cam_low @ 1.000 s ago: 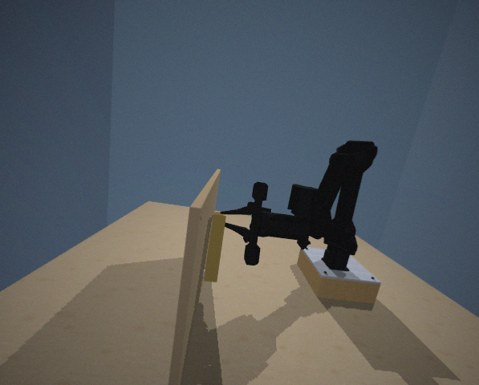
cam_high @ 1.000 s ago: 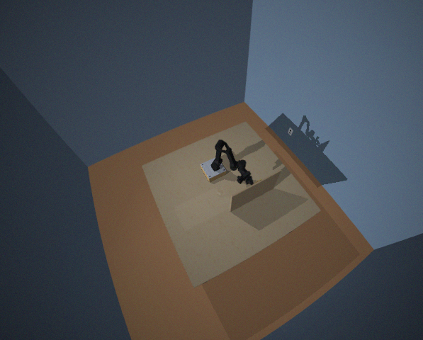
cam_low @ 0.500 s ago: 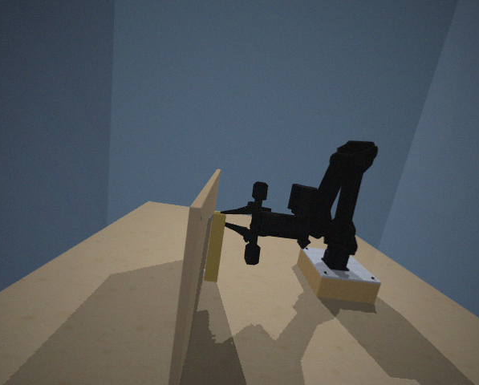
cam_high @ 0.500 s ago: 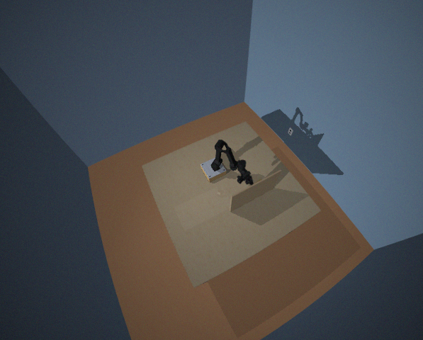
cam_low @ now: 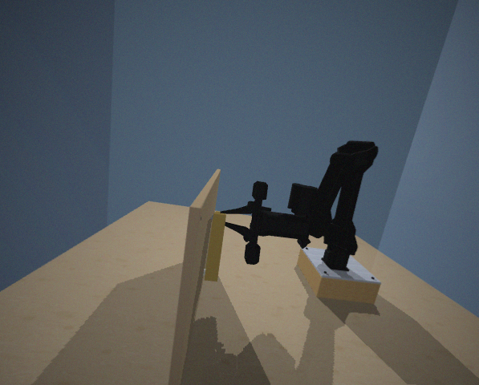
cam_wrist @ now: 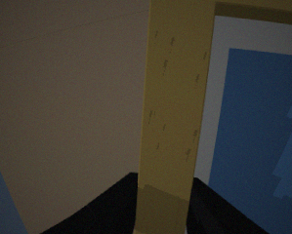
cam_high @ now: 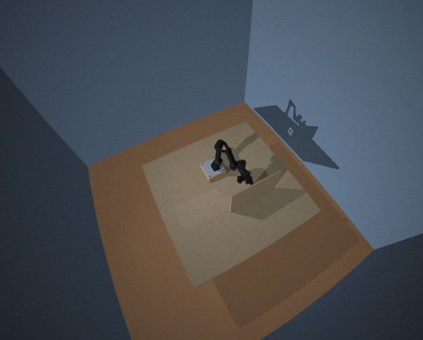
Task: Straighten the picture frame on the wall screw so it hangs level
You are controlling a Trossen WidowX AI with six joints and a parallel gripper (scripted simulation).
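Right now my gripper tip is 50 mm above the picture frame, 10 mm to the right of it and 10 mm short of it. Also, from my gripper tip: wooden wall panel: 70 mm below, 20 mm ahead, 10 mm to the left.
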